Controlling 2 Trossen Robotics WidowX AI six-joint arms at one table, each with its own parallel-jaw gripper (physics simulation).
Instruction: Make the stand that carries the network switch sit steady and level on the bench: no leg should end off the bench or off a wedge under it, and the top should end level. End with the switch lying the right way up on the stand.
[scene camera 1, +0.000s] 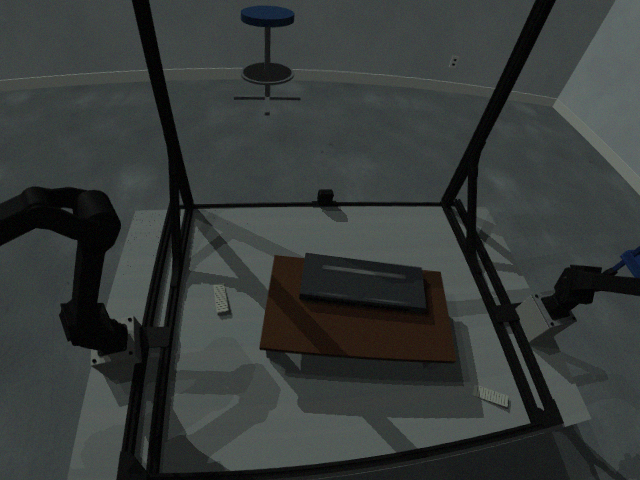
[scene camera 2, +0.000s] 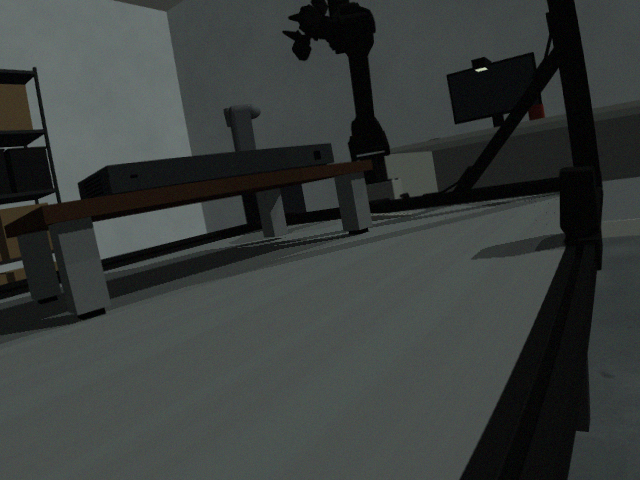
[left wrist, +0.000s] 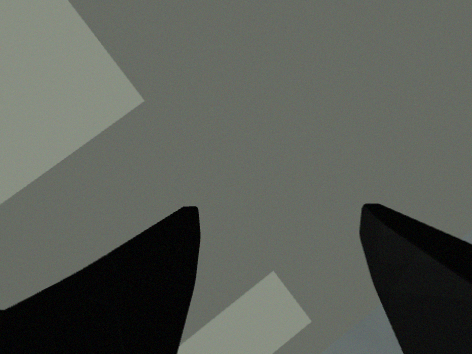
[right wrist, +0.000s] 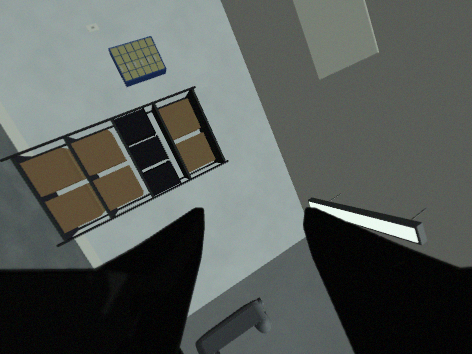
Note:
A dark network switch (scene camera 2: 121, 178) sits on a brown-topped stand (scene camera 2: 70, 225). Further things: my left gripper (left wrist: 278, 220) and my right gripper (right wrist: 254, 216).
The brown-topped stand shows as well in scene camera 1 (scene camera 1: 291, 325). The dark network switch also shows in scene camera 1 (scene camera 1: 330, 279). The left wrist view does not show the brown-topped stand: it is out of frame. The right wrist view does not show the brown-topped stand: it is out of frame.

